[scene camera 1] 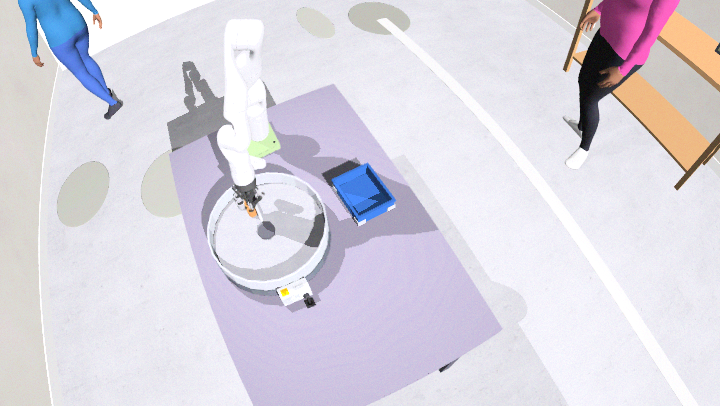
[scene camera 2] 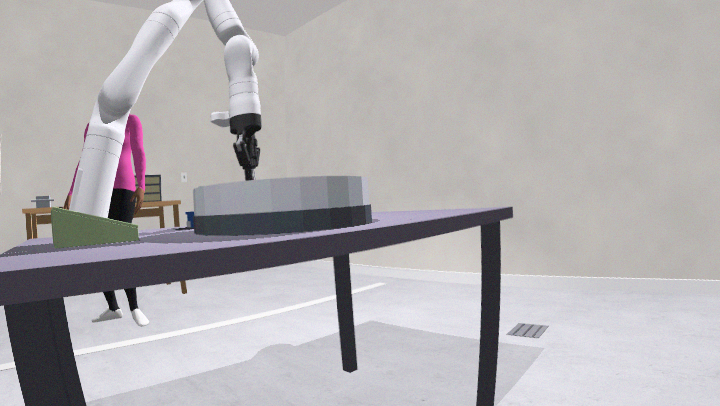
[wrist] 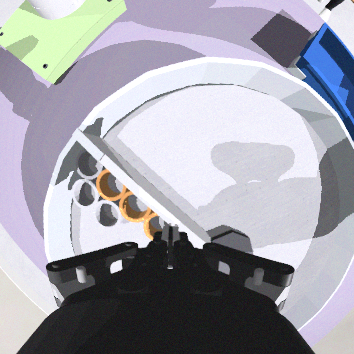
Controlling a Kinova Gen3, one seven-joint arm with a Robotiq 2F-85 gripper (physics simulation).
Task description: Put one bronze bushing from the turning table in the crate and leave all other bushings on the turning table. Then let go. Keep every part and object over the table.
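Seen in the pictures: gripper, fingertip midpoint: [scene camera 1: 252,207] [wrist: 170,236]; arm's base at its link origin: [scene camera 1: 258,131] [scene camera 2: 88,216].
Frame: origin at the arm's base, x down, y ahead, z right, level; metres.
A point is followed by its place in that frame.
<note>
In the wrist view three bronze bushings, one [wrist: 104,192] @[x -0.019, y 0.295, z 0.158 m], another [wrist: 128,211] @[x -0.012, y 0.327, z 0.158 m] and a third [wrist: 149,228] @[x -0.013, y 0.355, z 0.157 m], stand upright in a row along the pale divider wall [wrist: 131,178] @[x -0.044, y 0.310, z 0.121 m] [scene camera 1: 260,214] @[x -0.044, y 0.410, z 0.123 m] of the turning table [wrist: 200,67] @[x -0.037, y 0.287, z 0.005 m] [scene camera 2: 302,194] @[x -0.013, y 0.372, z 0.323 m]. Three grey bushings, one [wrist: 89,177] @[x -0.024, y 0.274, z 0.155 m], another [wrist: 76,194] @[x -0.018, y 0.271, z 0.183 m] and a third [wrist: 99,215] @[x -0.014, y 0.305, z 0.184 m], stand beside them on the outer side. My gripper [wrist: 170,236] @[x -0.043, y 0.369, z 0.139 m] [scene camera 1: 250,204] @[x -0.043, y 0.369, z 0.139 m] [scene camera 2: 250,177] @[x -0.043, y 0.369, z 0.139 m] is shut and empty. It points down close to the third bronze bushing and the divider, and partly hides that bushing. The blue crate [scene camera 1: 378,210] @[x 0.026, y 0.542, z -0.249 m] [wrist: 327,61] @[x 0.050, y 0.419, z -0.272 m] shows no bushing inside in scene camera 1.
The turning table's raised rim surrounds the gripper's tips. A dark hub [scene camera 1: 266,230] @[x -0.007, y 0.453, z 0.126 m] [wrist: 231,240] @[x -0.006, y 0.439, z 0.111 m] stands at the divider's inner end. A white control box [scene camera 1: 297,291] @[x -0.003, y 0.700, z 0.121 m] is at the near rim. The green arm base [scene camera 1: 264,146] @[x 0.019, y 0.075, z 0.001 m] [wrist: 60,45] @[x 0.020, y 0.078, z 0.066 m] stands behind. Two people stand off the table.
</note>
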